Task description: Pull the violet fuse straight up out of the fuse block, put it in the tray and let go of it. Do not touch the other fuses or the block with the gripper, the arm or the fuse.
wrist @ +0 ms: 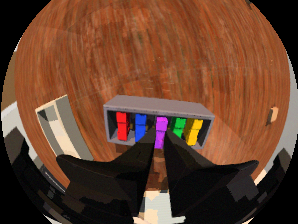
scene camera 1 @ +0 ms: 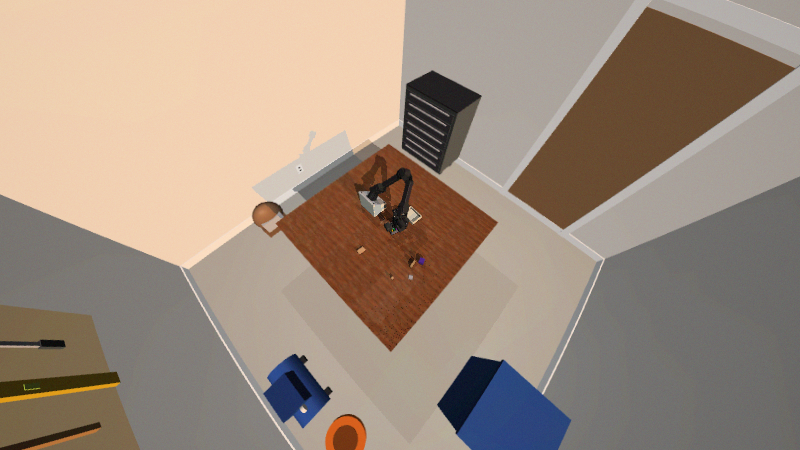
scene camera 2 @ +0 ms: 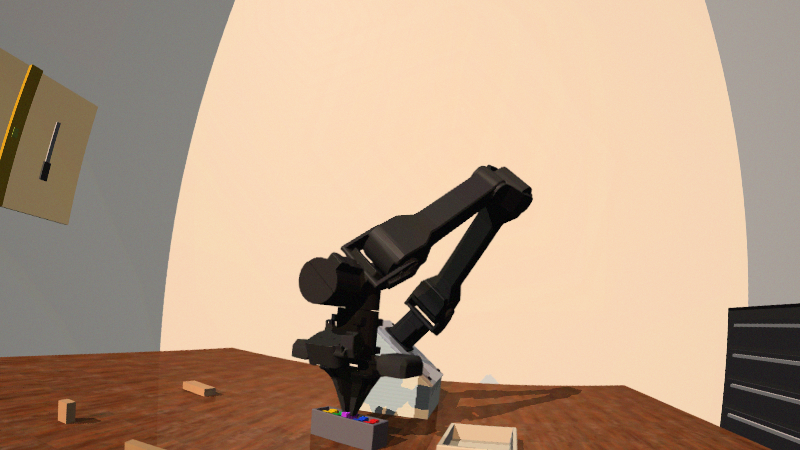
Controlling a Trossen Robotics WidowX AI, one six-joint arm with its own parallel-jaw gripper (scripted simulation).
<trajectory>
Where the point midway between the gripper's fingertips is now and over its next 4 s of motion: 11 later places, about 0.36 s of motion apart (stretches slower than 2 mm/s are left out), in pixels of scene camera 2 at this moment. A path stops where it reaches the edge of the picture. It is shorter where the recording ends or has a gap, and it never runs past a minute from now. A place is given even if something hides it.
My gripper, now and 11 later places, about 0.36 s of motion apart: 349, 414; 349, 411; 350, 408; 350, 404; 350, 401; 351, 397; 351, 393; 352, 384; 368, 385; 417, 391; 471, 395; 485, 398
</trajectory>
